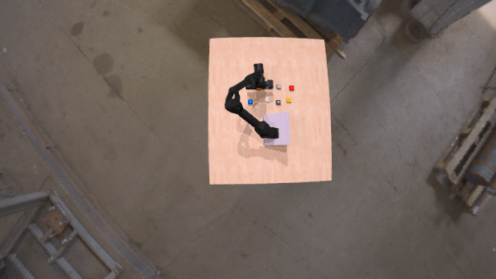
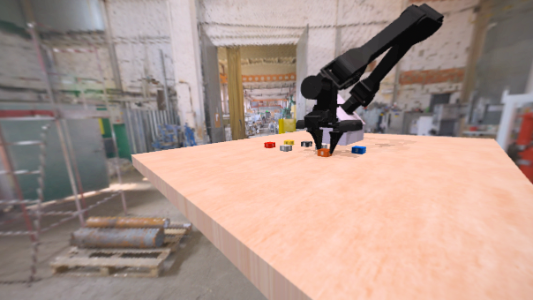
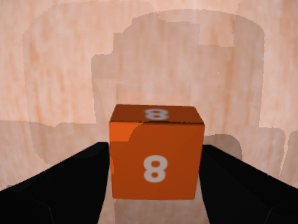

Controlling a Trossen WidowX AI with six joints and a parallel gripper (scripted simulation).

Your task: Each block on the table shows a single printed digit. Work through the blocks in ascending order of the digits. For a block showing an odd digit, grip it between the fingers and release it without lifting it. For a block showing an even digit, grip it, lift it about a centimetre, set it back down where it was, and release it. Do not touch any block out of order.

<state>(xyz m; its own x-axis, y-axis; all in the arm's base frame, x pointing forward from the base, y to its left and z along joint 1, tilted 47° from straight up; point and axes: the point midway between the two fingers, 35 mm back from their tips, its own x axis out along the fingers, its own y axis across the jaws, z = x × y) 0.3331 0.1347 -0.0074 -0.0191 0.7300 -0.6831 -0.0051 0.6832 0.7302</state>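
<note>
The orange block lies right at my gripper tip. The rest, counted from my gripper tip: blue block: 10 cm behind, 6 cm to the left; then grey block: 15 cm to the right, 1 cm ahead; then white block: 8 cm behind, 6 cm to the right.
</note>
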